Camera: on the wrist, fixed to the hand. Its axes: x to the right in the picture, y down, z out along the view.
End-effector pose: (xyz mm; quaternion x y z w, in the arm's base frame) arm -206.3 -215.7 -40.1 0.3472 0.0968 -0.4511 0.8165
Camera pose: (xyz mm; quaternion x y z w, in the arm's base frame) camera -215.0 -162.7 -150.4 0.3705 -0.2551 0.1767 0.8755
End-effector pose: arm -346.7 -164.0 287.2 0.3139 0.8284 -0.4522 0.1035
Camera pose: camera -368.1 -81.7 375.7 0.7625 0.3536 -0.3657 0.3998
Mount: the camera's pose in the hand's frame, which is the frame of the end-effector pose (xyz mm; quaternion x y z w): 11.5 -41.3 -115.0 0.0965 -0.0646 0.6636 0.7390
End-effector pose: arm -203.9 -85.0 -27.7 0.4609 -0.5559 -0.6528 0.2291
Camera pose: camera -102.0 -142.1 -65.5 -0.0484 -0.7944 -0.3065 0.5221
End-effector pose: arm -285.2 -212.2 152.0 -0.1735 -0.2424 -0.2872 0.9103
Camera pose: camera -262.7 -301.6 71.0 -0.2198 -0.1505 0.4264 0.8644
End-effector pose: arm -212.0 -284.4 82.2 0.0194 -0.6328 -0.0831 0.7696
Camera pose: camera -101.8 -335.5 65.0 -0.3367 -0.5383 0.5091 0.5811
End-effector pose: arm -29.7 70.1 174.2 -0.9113 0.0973 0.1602 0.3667
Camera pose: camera 18.5 18.4 274.5 -0.5631 0.6684 0.4112 0.2589
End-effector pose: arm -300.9 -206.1 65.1 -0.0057 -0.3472 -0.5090 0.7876
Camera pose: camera -269.2 -276.9 -30.0 -0.1915 -0.3528 0.1804 0.8980
